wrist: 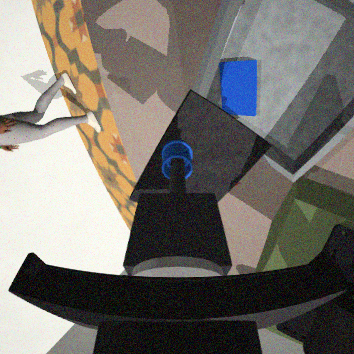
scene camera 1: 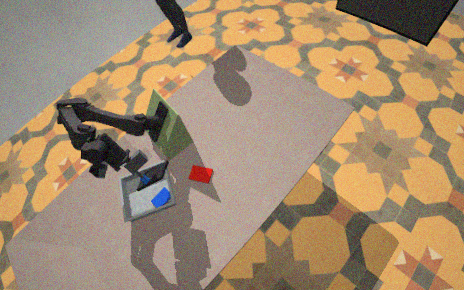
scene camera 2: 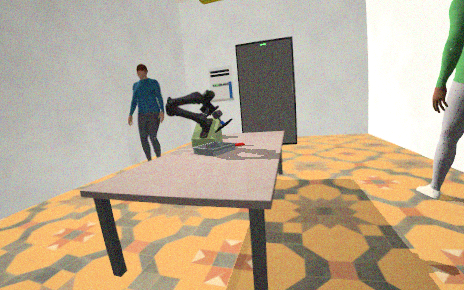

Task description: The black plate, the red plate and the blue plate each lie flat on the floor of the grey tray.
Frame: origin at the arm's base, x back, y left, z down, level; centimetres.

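Where they show: end effector, tool point: [wrist: 176,148] [scene camera 1: 149,182] [scene camera 2: 224,125]; arm's base, origin of the base link: [scene camera 1: 158,122] [scene camera 2: 206,128].
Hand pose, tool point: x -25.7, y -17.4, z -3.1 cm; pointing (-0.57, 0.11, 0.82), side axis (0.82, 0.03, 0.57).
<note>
Things, the pixels of their top centre, and the offset from my tool point. Level surfaces: height alone.
- grey tray, middle of its top: [wrist: 281,76] [scene camera 1: 144,189] [scene camera 2: 214,145] dx +6.9, dy -6.3, dz +13.7 cm
- blue plate, middle of its top: [wrist: 237,88] [scene camera 1: 161,198] dx +0.2, dy -2.6, dz +17.4 cm
- red plate, middle of its top: [scene camera 1: 200,173] [scene camera 2: 237,143] dx -2.0, dy +18.5, dz +17.7 cm
- table, its level: dz +18.7 cm
My gripper, a blue suction cup [scene camera 1: 145,178] [scene camera 2: 221,123] [wrist: 177,160], is shut on the black plate [scene camera 1: 157,175] [scene camera 2: 227,125] [wrist: 215,135]. The plate hangs steeply tilted above the rear right part of the grey tray [scene camera 1: 142,202] [scene camera 2: 212,150] [wrist: 295,65] in scene camera 1. The blue plate [scene camera 1: 161,198] [wrist: 240,87] is inside the tray, close to a wall and a corner, and looks flat. The red plate [scene camera 1: 200,174] [scene camera 2: 240,144] lies flat on the table, right of the tray and apart from it; it does not show in the wrist view.
A green block with a sloped face [scene camera 1: 175,137] [scene camera 2: 214,137] [wrist: 300,215] stands on the table [scene camera 1: 280,110] [scene camera 2: 200,175] behind the tray, close to the arm. Shadows of the arm fall over the tray and the table. Two people stand away from the table.
</note>
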